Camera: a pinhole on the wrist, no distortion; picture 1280 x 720 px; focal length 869.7 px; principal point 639.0 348.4 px. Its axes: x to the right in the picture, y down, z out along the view. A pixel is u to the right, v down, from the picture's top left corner.
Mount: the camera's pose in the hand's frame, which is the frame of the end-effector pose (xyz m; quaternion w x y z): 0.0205 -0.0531 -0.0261 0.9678 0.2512 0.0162 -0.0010
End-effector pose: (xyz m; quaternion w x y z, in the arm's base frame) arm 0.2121 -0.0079 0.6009 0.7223 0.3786 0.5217 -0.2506
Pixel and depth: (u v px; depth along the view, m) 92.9 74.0 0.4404
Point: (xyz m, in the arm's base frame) 0.0052 -0.4877 0.7700
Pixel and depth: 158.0 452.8 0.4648
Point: 0.1975 -0.4871 0.8138
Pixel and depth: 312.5 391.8 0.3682
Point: 0.1870 -0.3885 0.6913
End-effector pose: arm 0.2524 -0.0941 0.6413 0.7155 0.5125 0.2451 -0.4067
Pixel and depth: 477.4 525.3 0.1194
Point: 0.1726 -0.1924 0.6236
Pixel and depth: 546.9 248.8 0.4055
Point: -0.0161 -0.4187 0.6026
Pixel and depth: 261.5 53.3 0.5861
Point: -0.3212 -0.4664 0.6750
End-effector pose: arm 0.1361 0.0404 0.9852 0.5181 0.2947 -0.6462 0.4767
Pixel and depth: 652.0 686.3 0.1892
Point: 0.1303 -0.1473 1.0372
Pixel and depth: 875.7 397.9 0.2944
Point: 0.1708 -0.2325 1.1438
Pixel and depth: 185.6 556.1 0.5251
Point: 0.1846 -0.5235 0.8191
